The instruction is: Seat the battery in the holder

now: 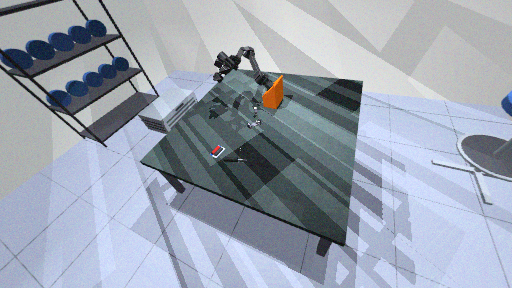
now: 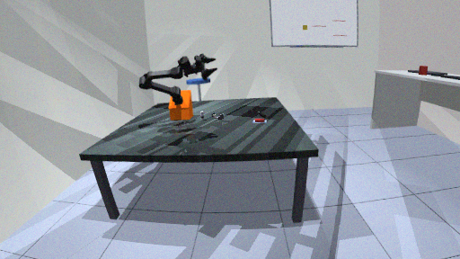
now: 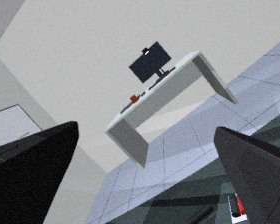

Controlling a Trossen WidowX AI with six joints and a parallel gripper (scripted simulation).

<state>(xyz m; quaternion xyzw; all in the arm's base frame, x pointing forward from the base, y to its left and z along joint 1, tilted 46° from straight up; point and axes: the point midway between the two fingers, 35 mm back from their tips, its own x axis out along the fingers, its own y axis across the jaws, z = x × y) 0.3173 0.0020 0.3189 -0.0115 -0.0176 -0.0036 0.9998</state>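
My gripper tip is now 38 cm above the battery, 15 cm to the right of it and 14 cm past it. From my gripper tip the other things lie so: small dark square: 41 cm below, 36 cm to the left, 28 cm ahead; screwdriver: 40 cm below, 30 cm ahead, 18 cm to the left.
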